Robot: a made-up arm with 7 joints. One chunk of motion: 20 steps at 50 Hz.
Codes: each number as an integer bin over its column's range. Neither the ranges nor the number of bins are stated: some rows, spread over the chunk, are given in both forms.
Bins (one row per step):
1: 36 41 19 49 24 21 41
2: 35 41 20 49 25 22 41
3: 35 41 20 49 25 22 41
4: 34 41 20 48 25 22 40
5: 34 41 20 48 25 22 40
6: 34 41 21 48 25 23 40
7: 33 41 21 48 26 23 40
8: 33 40 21 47 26 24 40
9: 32 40 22 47 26 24 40
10: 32 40 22 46 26 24 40
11: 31 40 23 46 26 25 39
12: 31 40 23 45 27 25 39
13: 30 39 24 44 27 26 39
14: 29 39 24 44 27 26 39
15: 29 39 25 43 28 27 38
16: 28 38 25 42 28 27 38
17: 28 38 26 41 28 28 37
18: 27 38 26 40 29 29 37
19: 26 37 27 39 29 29 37
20: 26 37 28 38 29 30 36
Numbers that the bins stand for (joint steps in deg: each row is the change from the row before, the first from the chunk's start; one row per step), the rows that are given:
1: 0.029 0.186 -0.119 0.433 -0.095 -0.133 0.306
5: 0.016 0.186 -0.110 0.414 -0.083 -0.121 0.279
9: 0.003 0.171 -0.090 0.395 -0.070 -0.095 0.279
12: -0.003 0.171 -0.081 0.357 -0.057 -0.083 0.252
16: -0.022 0.143 -0.062 0.300 -0.044 -0.057 0.225
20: -0.035 0.129 -0.033 0.224 -0.032 -0.019 0.171
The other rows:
2: 0.022 0.186 -0.110 0.433 -0.083 -0.121 0.306
3: 0.022 0.186 -0.110 0.433 -0.083 -0.121 0.306
4: 0.016 0.186 -0.110 0.414 -0.083 -0.121 0.279
6: 0.016 0.186 -0.100 0.414 -0.083 -0.108 0.279
7: 0.010 0.186 -0.100 0.414 -0.070 -0.108 0.279
8: 0.010 0.171 -0.100 0.395 -0.070 -0.095 0.279
10: 0.003 0.171 -0.090 0.376 -0.070 -0.095 0.279
11: -0.003 0.171 -0.081 0.376 -0.070 -0.083 0.252
13: -0.010 0.157 -0.071 0.338 -0.057 -0.070 0.252
14: -0.016 0.157 -0.071 0.338 -0.057 -0.070 0.252
15: -0.016 0.157 -0.062 0.319 -0.044 -0.057 0.225
17: -0.022 0.143 -0.052 0.281 -0.044 -0.044 0.198
18: -0.029 0.143 -0.052 0.262 -0.032 -0.032 0.198
19: -0.035 0.129 -0.043 0.243 -0.032 -0.032 0.198

